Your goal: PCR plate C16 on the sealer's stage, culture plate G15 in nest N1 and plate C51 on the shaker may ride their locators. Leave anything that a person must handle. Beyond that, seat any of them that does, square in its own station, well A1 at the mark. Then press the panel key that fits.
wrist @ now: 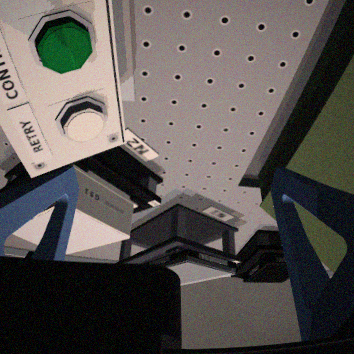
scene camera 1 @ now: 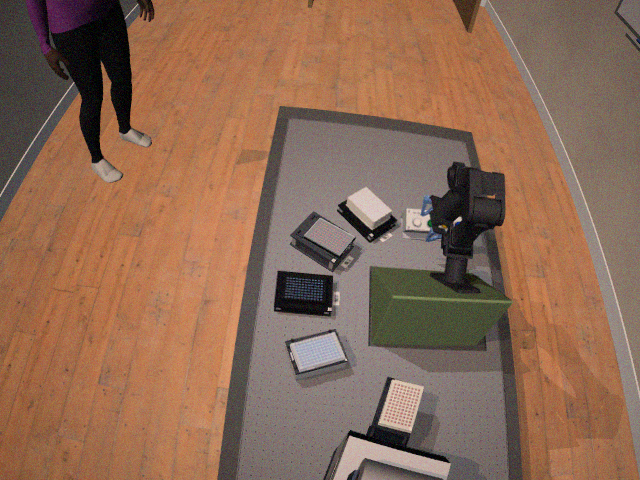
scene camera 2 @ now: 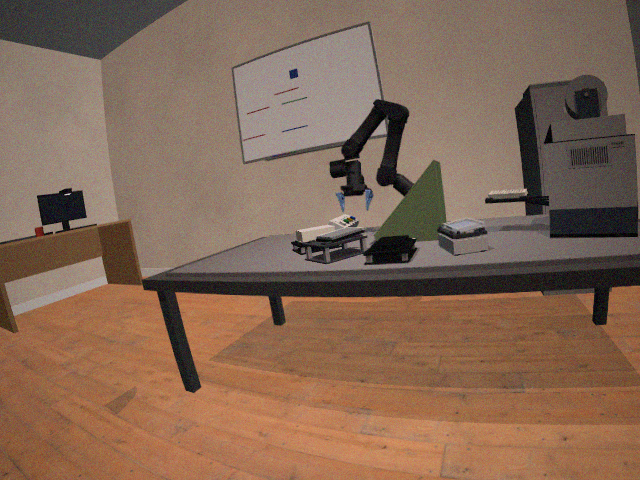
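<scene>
My gripper (scene camera 1: 430, 221) (scene camera 2: 355, 209) (wrist: 174, 177) is open and empty above the control panel (scene camera 2: 341, 221) (wrist: 60, 150). In the wrist view the panel has a green CONTINUE key (wrist: 64, 49) and a white RETRY key (wrist: 84, 126); other keys are cut off there. A pale plate with red wells (scene camera 1: 401, 404) (scene camera 2: 507, 194) is on the sealer's stage. A greyish-pink plate (scene camera 1: 329, 236) (wrist: 200, 272) lies on the raised nest N1. A light-blue plate (scene camera 1: 316, 352) (scene camera 2: 463, 226) lies on the light box-shaped shaker (scene camera 2: 464, 244). Plate codes, A1 marks and exact seating cannot be read.
A tall white block (scene camera 1: 369, 208) (wrist: 97, 205) sits in black nest N2, near the panel. A black nest with a dark plate (scene camera 1: 305, 289) (scene camera 2: 391, 249) stands beside N1. A green wedge (scene camera 1: 434, 320) (scene camera 2: 421, 211) stands by the arm's base. The sealer (scene camera 2: 591, 180) is at the far end.
</scene>
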